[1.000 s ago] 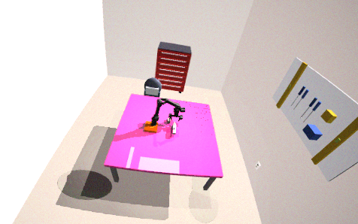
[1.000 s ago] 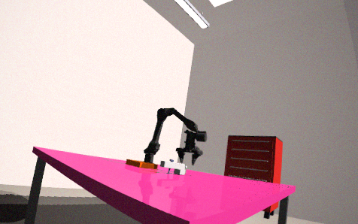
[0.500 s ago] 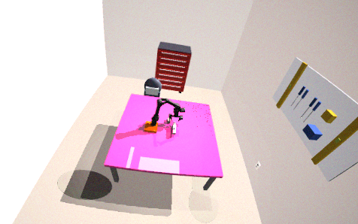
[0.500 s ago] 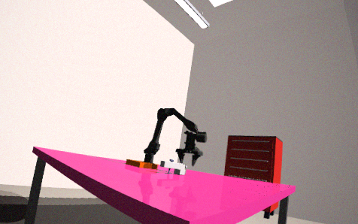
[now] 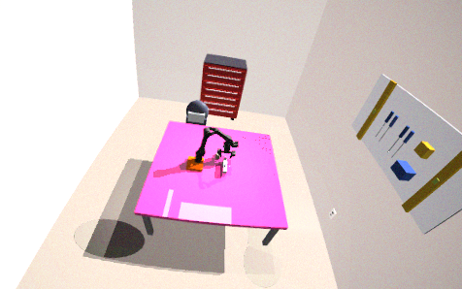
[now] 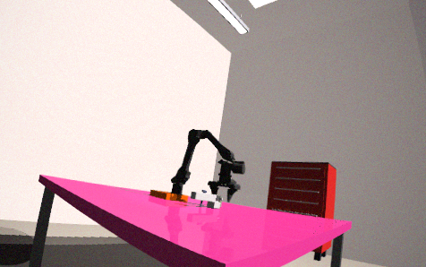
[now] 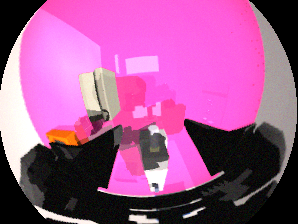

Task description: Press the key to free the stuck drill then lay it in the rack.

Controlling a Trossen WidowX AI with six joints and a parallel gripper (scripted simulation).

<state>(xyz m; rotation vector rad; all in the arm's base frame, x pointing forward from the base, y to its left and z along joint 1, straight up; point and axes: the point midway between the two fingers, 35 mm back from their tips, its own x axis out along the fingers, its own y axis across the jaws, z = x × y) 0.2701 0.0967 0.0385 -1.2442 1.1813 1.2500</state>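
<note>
My gripper tip is now 60 mm to the left of the grey drill and 10 mm below it. From my gripper tip the other things lie so: blue piece: 150 mm to the right, 10 mm ahead, 10 mm above.
</note>
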